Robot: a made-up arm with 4 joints.
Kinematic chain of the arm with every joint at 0, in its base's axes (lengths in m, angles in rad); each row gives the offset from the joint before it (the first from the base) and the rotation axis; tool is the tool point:
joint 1: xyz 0 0 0.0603 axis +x
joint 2: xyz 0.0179 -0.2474 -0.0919 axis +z
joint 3: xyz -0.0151 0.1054 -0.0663 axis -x
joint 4: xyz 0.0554 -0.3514 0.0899 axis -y
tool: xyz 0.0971 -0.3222 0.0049
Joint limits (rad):
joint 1: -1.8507..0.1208
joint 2: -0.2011..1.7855
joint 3: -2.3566..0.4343
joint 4: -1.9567..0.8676
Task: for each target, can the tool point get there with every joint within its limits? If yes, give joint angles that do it. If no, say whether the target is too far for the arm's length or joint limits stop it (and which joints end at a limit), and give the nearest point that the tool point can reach.
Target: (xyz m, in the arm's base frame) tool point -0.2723 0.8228 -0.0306
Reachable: no: joint limits stop it (at a limit: joint 1, joint 3) | nearest point -0.1385 0.3937 -0.5258 | short by 0.669 m
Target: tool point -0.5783 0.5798 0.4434
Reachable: no: joint limits stop it (at a limit: joint 1, joint 2, joint 3, joint 4) | nearest point -0.0751 0.3246 0.7425 | short by 0.639 m
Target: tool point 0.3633 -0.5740 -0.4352
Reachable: yes | joints -0.3445 0.8756 -0.9009 -0.5674
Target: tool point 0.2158 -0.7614 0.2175
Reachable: yes | joints -0.2629 0.2155 0.1653 -1.1971
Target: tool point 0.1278 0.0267 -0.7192
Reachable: yes | joints -0.1488 -0.0443 -2.0250 -1.0542
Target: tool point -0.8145 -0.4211 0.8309
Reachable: no: too far | nearest point -0.5537 -0.5079 0.5846 | short by 0.369 m
